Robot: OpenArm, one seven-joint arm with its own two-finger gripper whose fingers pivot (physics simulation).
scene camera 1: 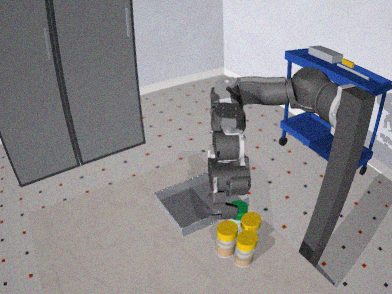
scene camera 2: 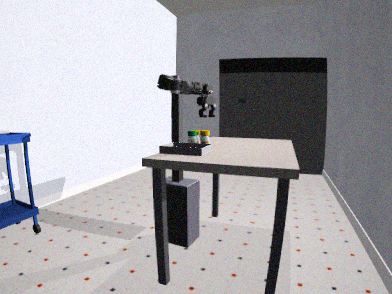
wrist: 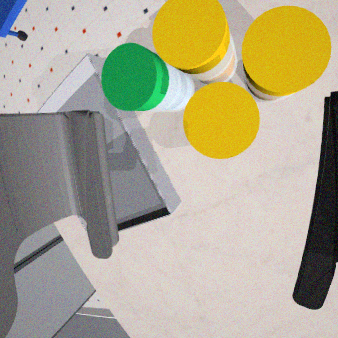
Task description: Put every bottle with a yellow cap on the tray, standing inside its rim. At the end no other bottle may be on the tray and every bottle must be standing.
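Observation:
Three yellow-capped bottles [scene camera 1: 227, 231] [scene camera 1: 246, 241] [scene camera 1: 251, 221] [wrist: 221, 120] [wrist: 286, 50] [wrist: 190, 35] stand close together on the table beside the tray. In scene camera 2 a yellow-capped bottle [scene camera 2: 205, 133] partly hides others. A green-capped bottle [scene camera 1: 240, 209] [scene camera 2: 193, 133] [wrist: 132, 77] stands at the back of the group, close to the tray's wall. The grey tray [scene camera 1: 180, 200] [scene camera 2: 180, 150] [wrist: 161, 182] shows no bottle inside its rim. My gripper [scene camera 1: 223, 212] [scene camera 2: 207, 115] [wrist: 195, 190] is open and empty, high above the table, its fingers wide apart.
The pale table [scene camera 1: 100, 240] [scene camera 2: 250, 150] [wrist: 225, 240] carries the tray and bottles. The arm's dark post [scene camera 1: 340, 150] stands at the right in scene camera 1. A blue cart [scene camera 1: 295, 54] [scene camera 2: 27, 137] and a dark cabinet [scene camera 1: 30, 90] [scene camera 2: 275, 115] stand away from the table.

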